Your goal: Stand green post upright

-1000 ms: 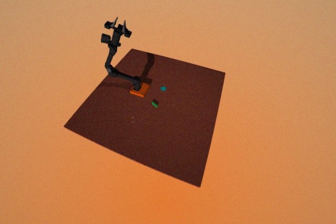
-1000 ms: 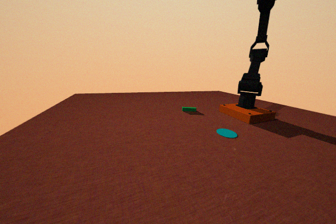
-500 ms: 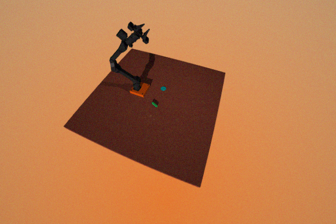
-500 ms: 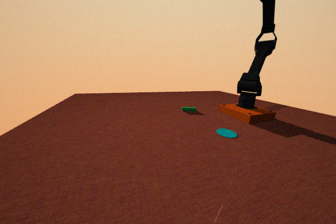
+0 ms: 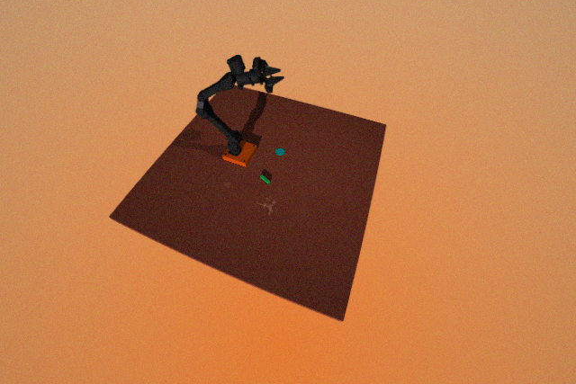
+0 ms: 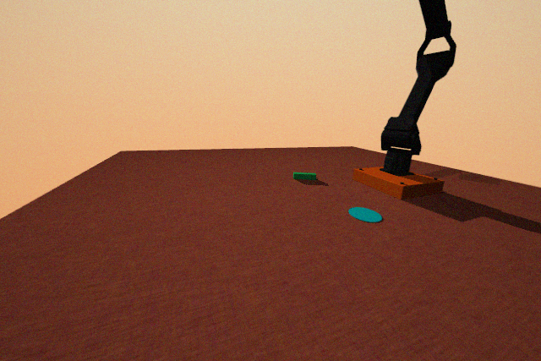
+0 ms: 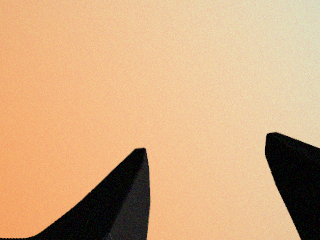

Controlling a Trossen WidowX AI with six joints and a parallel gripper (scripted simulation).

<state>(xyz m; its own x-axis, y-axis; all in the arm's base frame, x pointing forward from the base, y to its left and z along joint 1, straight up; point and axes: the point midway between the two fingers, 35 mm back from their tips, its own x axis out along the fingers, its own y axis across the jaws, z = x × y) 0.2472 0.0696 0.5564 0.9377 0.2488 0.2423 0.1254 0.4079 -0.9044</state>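
Now: gripper tip 59 cm above the green post, 17 cm to the left of it and 3 cm past it. Round my gripper tip: cyan circle: 60 cm below, 6 cm to the left, 4 cm behind.
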